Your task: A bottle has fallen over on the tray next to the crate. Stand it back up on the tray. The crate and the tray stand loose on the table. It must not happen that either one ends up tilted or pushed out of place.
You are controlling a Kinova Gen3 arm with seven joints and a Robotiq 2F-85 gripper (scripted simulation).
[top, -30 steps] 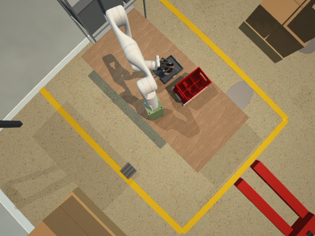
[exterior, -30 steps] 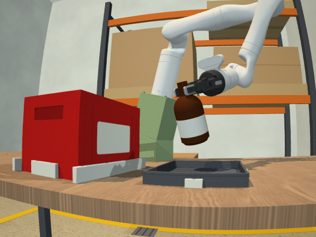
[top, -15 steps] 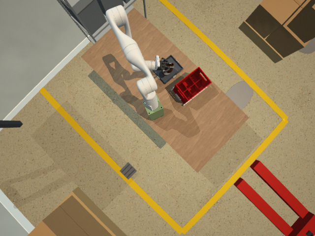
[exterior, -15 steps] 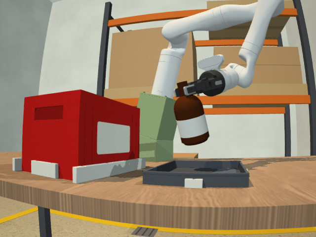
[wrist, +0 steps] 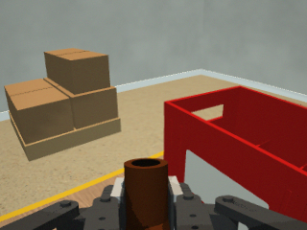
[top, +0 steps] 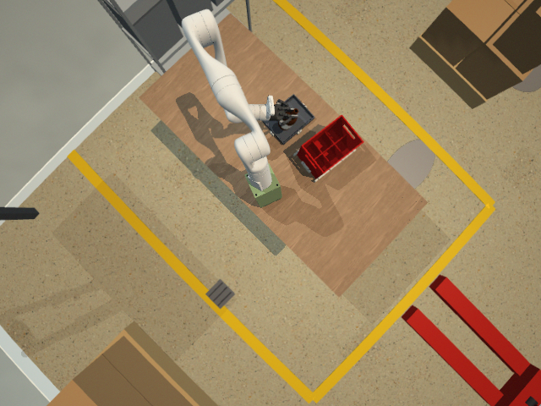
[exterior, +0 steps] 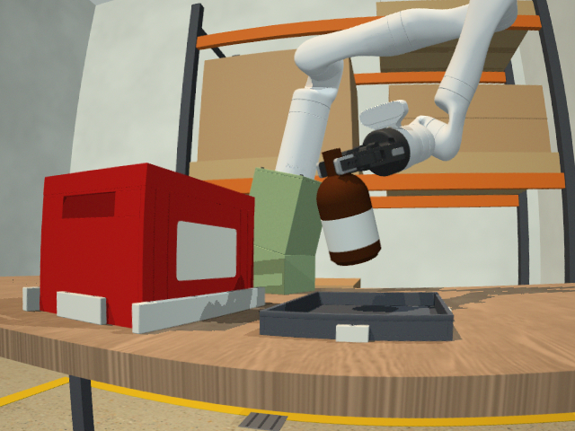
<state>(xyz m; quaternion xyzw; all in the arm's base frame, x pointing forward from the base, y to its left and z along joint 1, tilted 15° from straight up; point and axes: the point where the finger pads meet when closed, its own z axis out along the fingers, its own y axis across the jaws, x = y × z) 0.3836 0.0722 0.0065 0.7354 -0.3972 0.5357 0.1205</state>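
My hand is 10 mm past the brown bottle, 10 mm to the right of it and 50 mm above it. Also, from my hand: red crate (250 mm to the right, 120 mm below); then dark grey tray (40 mm ahead, 40 mm to the left, 190 mm below).
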